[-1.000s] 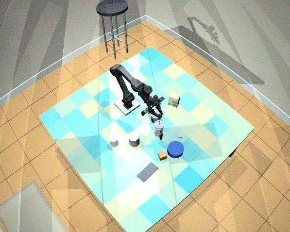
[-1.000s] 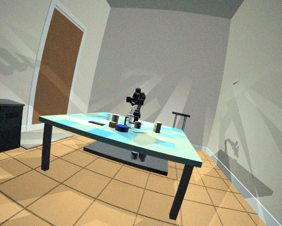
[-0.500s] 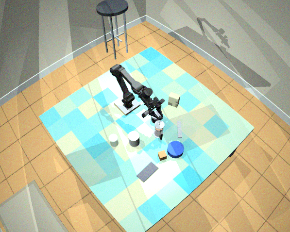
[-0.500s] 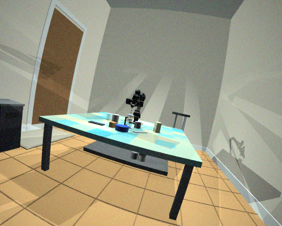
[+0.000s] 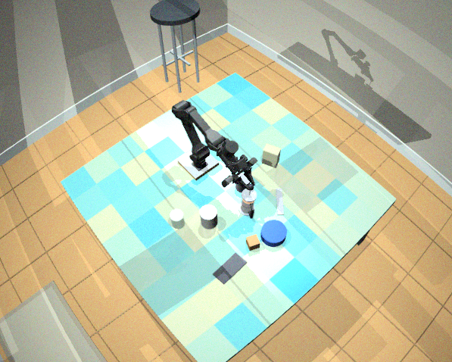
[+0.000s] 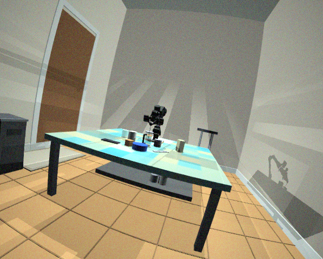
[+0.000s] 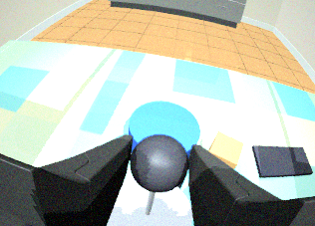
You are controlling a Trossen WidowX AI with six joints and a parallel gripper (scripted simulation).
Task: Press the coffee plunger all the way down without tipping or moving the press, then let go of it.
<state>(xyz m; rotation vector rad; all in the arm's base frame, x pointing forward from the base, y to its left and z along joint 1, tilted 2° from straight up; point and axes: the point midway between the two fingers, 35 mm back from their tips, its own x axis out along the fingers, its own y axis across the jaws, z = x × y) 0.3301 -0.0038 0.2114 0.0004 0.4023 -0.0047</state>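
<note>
Right now my gripper tip is 10 mm to the left of the coffee press and 110 mm above it. Also, from my gripper tip: white strip: 60 mm ahead, 140 mm to the left, 210 mm below; blue disc: 170 mm ahead, 10 mm to the right, 190 mm below; orange cube: 130 mm ahead, 120 mm to the right, 180 mm below.
</note>
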